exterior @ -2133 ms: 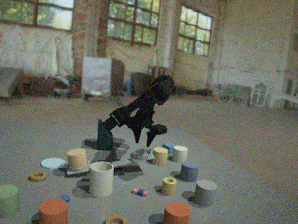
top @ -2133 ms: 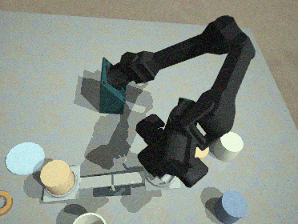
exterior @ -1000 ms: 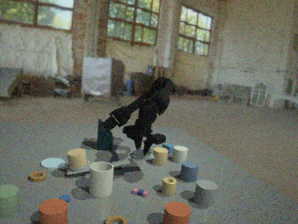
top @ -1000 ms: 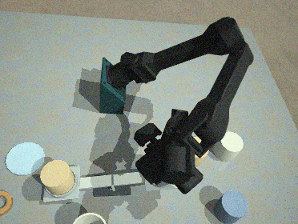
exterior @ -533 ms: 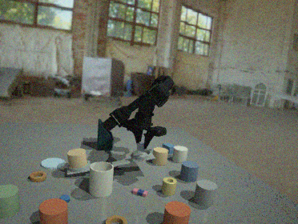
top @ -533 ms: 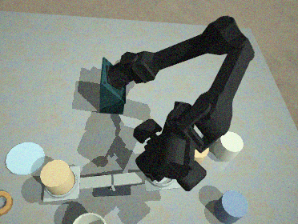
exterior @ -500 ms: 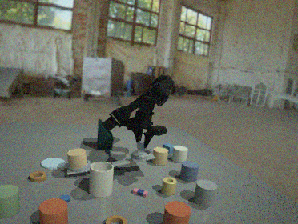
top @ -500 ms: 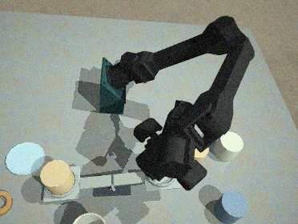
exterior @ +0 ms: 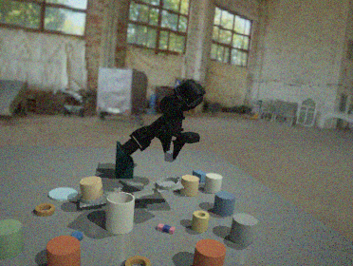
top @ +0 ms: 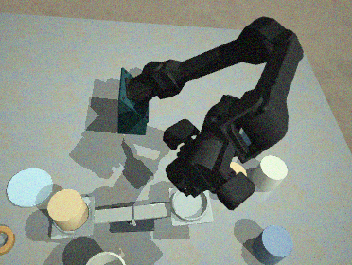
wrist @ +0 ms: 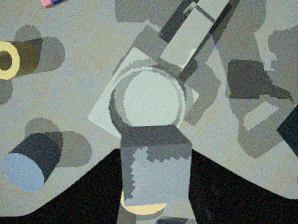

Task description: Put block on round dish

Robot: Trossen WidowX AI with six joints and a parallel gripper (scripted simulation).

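Right now the round light-blue dish is 120 mm behind my gripper tip, 350 mm to the right of it and 170 mm below it. The rest, counted from my gripper tip: dark nut: 200 mm behind, 130 mm to the left, 160 mm below; then white hollow cup: 120 mm ahead, 190 mm to the right, 130 mm below; then blue cylinder: 110 mm ahead, 160 mm to the left, 140 mm below.
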